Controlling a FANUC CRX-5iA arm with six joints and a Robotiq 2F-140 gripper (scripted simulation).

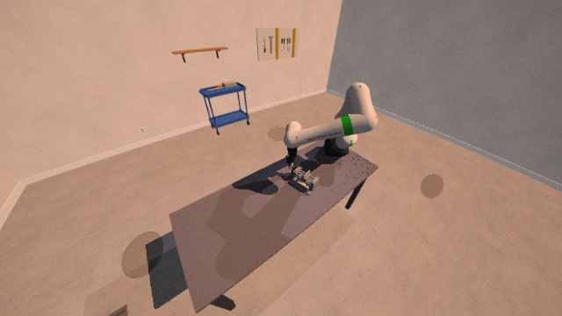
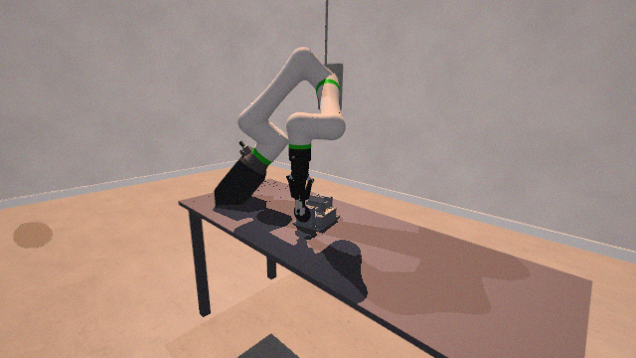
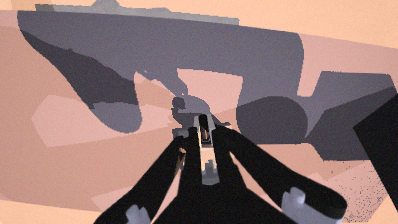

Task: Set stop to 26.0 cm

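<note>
Right now the grey stop fixture is 150 mm to the left of my hand, 50 mm behind it and 30 mm below it. The rest, counted from my hand: handwheel (20 mm to the left, 20 mm below, 10 mm behind).
</note>
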